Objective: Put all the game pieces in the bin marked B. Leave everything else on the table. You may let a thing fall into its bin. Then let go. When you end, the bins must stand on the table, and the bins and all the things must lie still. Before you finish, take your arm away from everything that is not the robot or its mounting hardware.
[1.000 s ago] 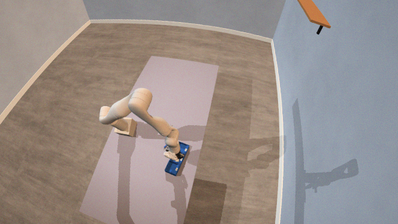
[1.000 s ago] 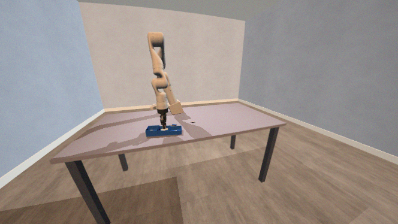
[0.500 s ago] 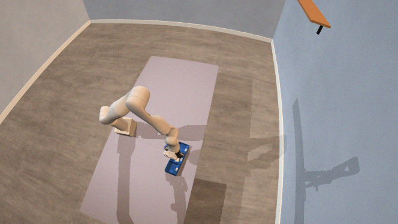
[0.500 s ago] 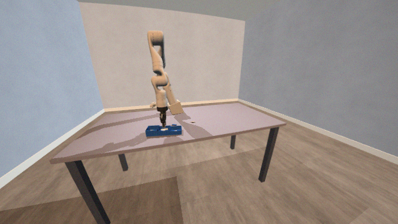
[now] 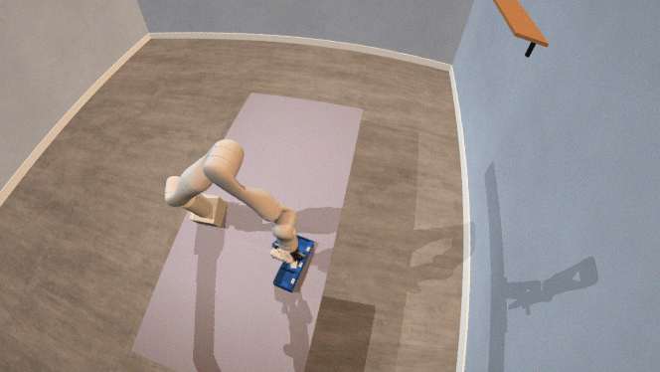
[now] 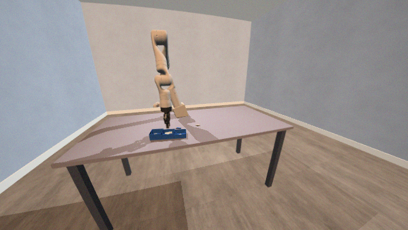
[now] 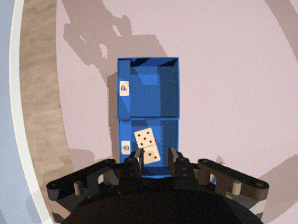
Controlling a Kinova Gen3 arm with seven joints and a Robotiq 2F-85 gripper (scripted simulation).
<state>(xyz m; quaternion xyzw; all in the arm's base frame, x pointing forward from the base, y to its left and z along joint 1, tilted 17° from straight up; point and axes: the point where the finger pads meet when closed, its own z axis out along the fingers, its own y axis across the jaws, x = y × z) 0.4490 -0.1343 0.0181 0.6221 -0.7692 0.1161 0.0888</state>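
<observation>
The white domino lies 10 mm ahead of my hand and 60 mm below it. From my hand the other things lie so: blue stick 100 mm behind, 80 mm to the left, 80 mm below; blue bin 10 mm ahead, 60 mm below; red game piece 10 mm ahead, 70 mm below.
</observation>
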